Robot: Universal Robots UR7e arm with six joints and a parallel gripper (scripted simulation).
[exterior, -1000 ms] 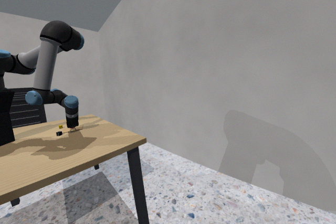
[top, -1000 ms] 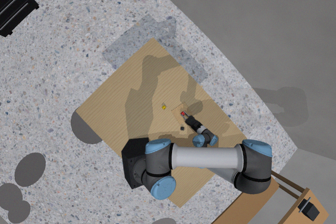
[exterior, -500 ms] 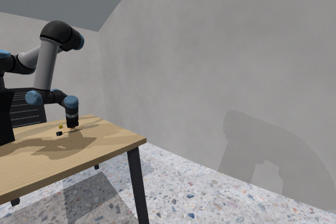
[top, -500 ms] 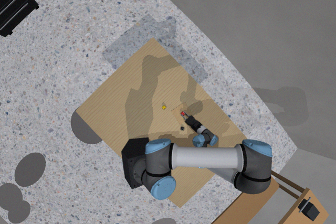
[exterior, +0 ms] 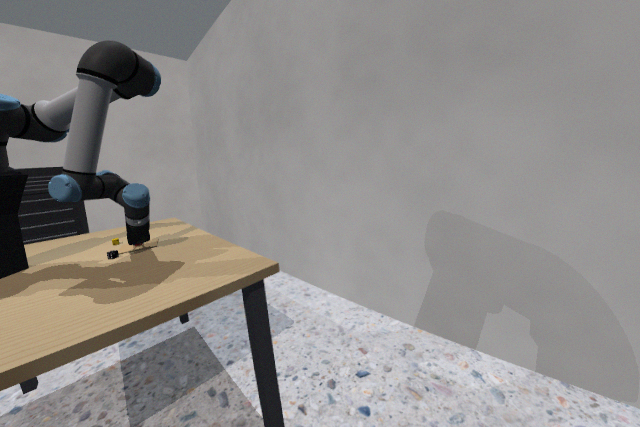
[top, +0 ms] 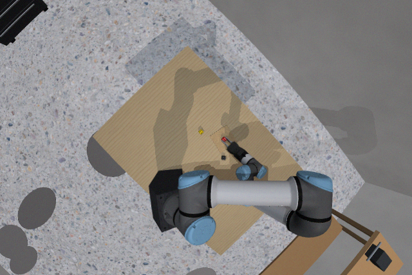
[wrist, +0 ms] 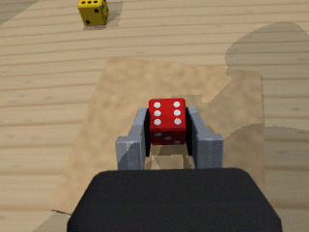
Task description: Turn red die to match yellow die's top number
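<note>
My hand is 10 mm to the right of the red die and 10 mm above it. The rest, counted from my hand: black die (90 mm behind, 80 mm to the right, 20 mm below); tan mat (30 mm below, 10 mm to the left); yellow die (160 mm to the left, 70 mm behind, 20 mm below).
</note>
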